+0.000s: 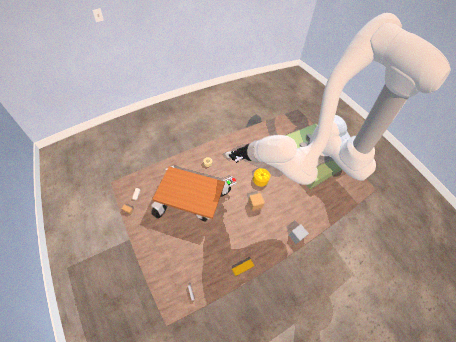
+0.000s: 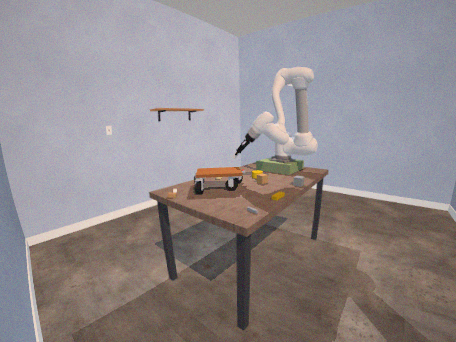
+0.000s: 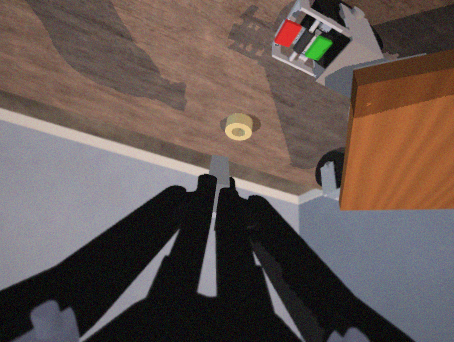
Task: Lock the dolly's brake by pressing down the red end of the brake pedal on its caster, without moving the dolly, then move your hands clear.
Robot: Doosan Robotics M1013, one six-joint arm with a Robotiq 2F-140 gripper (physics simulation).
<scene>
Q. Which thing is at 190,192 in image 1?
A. A dolly.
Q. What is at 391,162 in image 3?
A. A dolly.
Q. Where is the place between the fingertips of my gripper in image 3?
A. At 218,168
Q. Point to a dolly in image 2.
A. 231,184
</scene>
